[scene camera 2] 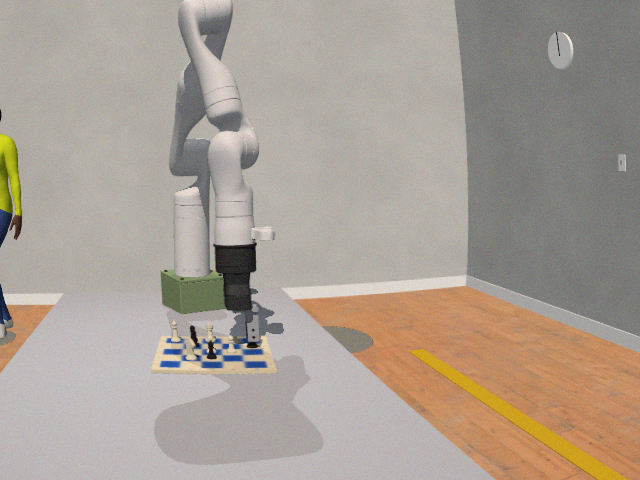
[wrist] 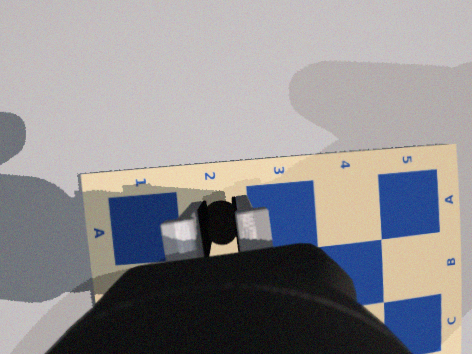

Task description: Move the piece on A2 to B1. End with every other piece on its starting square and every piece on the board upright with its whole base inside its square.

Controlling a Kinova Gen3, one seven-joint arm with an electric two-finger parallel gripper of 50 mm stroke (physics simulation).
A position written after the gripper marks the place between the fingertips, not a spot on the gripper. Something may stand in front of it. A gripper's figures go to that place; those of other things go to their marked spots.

Labels:
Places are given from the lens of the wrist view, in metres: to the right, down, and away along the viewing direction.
gripper [wrist: 221, 219]: -0.01, 0.02, 0.19
chessboard [wrist: 388, 218]: 0.09, 0.02, 0.21
black rook [wrist: 221, 229]: -0.01, 0.02, 0.17
The marked spots on the black rook and the chessboard are 0.10 m apart.

